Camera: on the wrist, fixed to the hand. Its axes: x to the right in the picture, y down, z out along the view.
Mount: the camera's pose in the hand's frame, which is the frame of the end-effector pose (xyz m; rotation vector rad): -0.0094 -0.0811 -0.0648 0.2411 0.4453 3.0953
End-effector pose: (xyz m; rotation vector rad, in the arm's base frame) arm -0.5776 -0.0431 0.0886 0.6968 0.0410 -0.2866
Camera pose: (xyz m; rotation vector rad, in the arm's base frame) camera -0.6051 -0.0586 -0.0107 0.3288 -0.6297 2.8304
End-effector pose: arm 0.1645 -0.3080 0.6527 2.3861 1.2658 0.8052
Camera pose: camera 0.0678 -0.2696 0.6587 -1.0396 1.9660 -0.6158
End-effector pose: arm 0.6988 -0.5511 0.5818 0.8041 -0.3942 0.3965
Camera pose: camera 0.7420 -0.5551 0.4870 0.4080 0.6798 -2.6462
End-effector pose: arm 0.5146 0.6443 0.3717 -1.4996 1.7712 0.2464
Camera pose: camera 0.5595 0.5895 0.4482 -2.0232 -1.8637 -0.7205
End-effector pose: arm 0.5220 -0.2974 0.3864 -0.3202 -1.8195 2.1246
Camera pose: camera 0.5629 -0.2310 0.4555 1.6519 -0.4328 -0.4461
